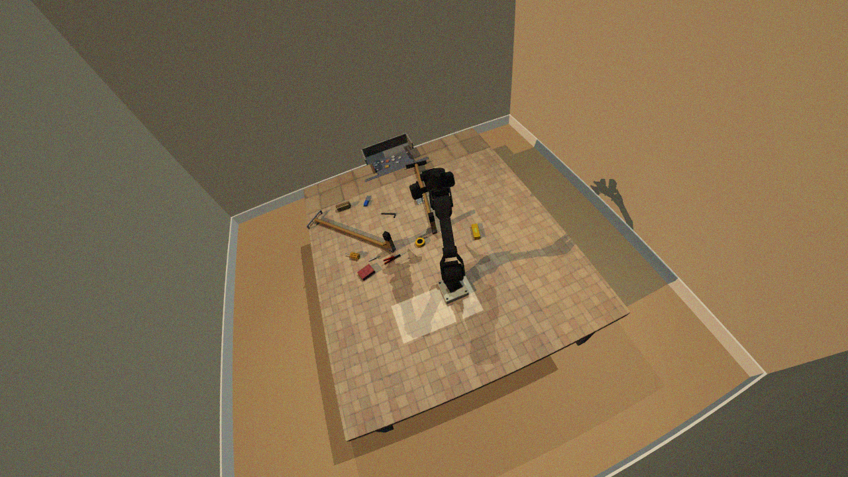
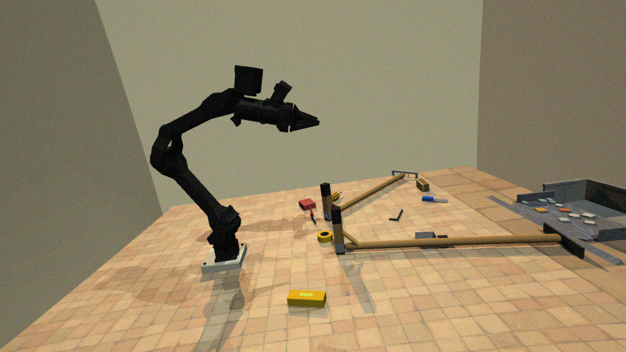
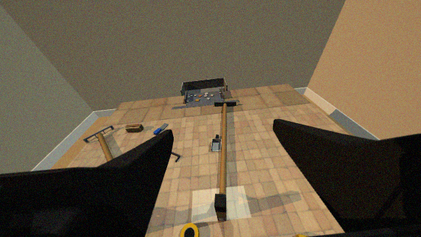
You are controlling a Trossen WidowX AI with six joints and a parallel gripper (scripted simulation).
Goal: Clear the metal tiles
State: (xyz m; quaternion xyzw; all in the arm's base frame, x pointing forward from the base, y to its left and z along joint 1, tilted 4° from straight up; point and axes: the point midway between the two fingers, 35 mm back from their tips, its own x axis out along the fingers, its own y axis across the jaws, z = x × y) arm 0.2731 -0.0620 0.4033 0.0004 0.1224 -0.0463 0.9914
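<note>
Now: gripper tip 390 mm above the small grey box, 300 mm short of it and 30 mm to the left of it. Round my gripper tip: red screwdriver: 390 mm below, 270 mm to the left, 30 mm behind; then yellow tape roll: 390 mm below, 110 mm to the left, 10 mm behind; then yellow block: 380 mm below, 170 mm to the right, 100 mm behind.
</note>
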